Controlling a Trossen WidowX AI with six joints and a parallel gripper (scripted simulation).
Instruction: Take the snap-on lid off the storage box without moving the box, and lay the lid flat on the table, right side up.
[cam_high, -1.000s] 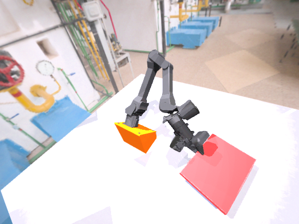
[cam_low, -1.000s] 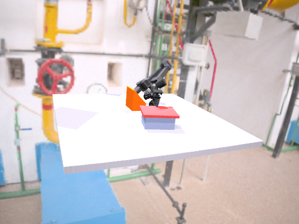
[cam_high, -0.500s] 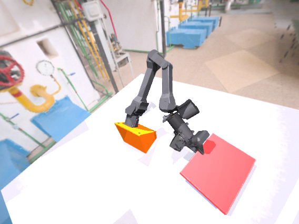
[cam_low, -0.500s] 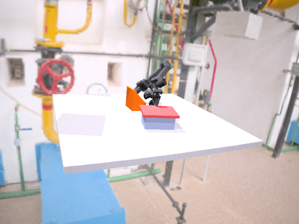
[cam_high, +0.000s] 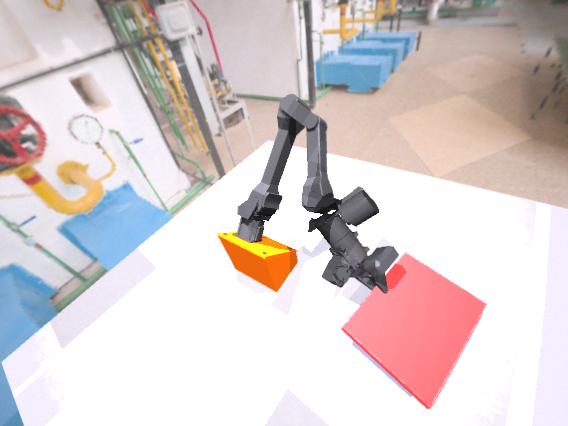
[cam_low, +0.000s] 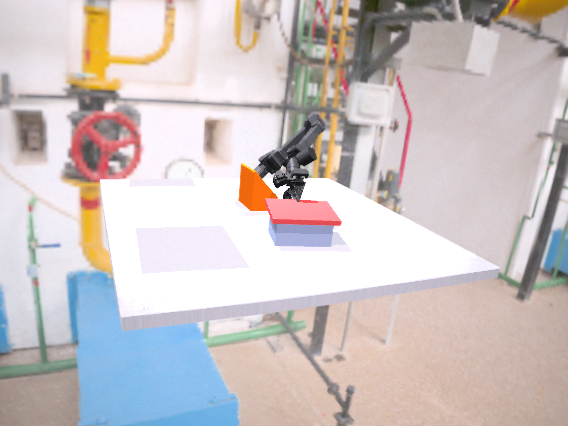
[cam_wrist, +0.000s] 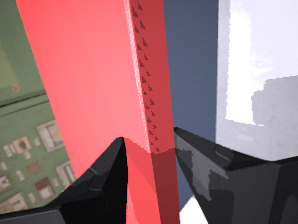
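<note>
Right now my gripper tip is 8 cm short of the red lid and 2 cm to the left of it. From my gripper tip the other things lie so: storage box (8 cm ahead, 6 cm below, 2 cm to the right).
</note>
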